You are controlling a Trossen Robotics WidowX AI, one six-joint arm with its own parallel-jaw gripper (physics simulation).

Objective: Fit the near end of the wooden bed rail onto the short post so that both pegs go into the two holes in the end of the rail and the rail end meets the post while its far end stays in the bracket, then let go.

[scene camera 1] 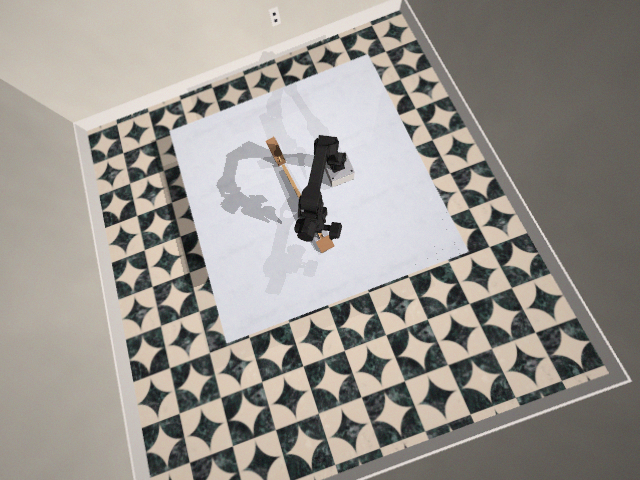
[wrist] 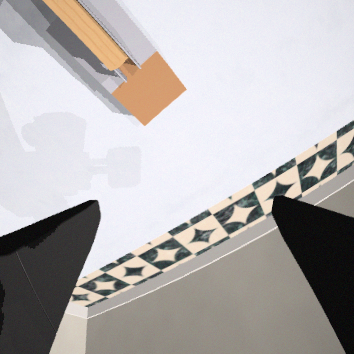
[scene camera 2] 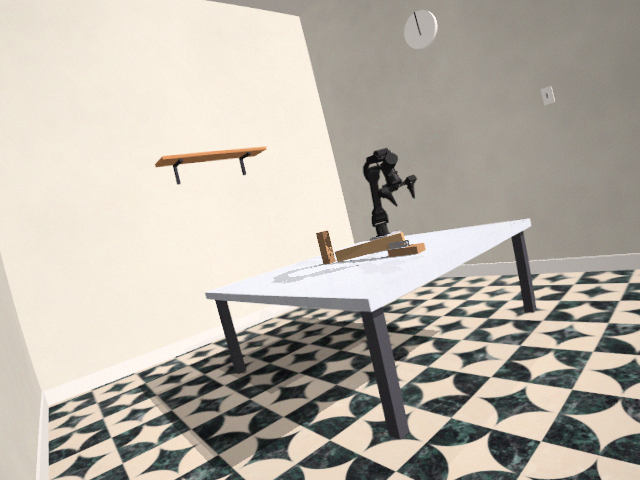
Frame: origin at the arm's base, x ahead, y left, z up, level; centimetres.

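Seen in the pictures: gripper, between the fingertips: (scene camera 1: 321,238) (wrist: 187,206) (scene camera 2: 405,202); arm's base, origin of its link: (scene camera 1: 337,165) (scene camera 2: 383,234).
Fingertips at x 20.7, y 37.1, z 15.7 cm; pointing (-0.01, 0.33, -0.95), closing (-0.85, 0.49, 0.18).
Offsets run from my fingertips to a thing's top centre. "pt": to the spot under its first point.
The wooden bed rail (scene camera 1: 290,179) (scene camera 2: 369,247) (wrist: 90,32) slopes in scene camera 2, its far end low at the upright far post @[pt dz -5.7, dx +6.9, dy -55.2 cm] (scene camera 1: 272,143) (scene camera 2: 324,245) and its near end raised. The bracket there is too small to make out. The near end is above and just short of the low, orange-brown short post @[pt dz -20.2, dx -0.2, dy -0.6 cm] (scene camera 1: 324,244) (scene camera 2: 405,251) (wrist: 150,89), with thin grey metal strips beside it. Brown pieces show in the gap; the pegs and end holes cannot be made out clearly. My gripper (scene camera 2: 404,200) (wrist: 187,206) is open and empty, high above the short post.
The white table (scene camera 1: 248,258) (scene camera 2: 320,300) carries the assembly. The arm's grey base plate (scene camera 1: 342,177) is beside the rail, and the black arm (scene camera 1: 316,178) (scene camera 2: 375,191) crosses over part of it in scene camera 1. A wall shelf (scene camera 2: 211,156) is off to the left in scene camera 2.
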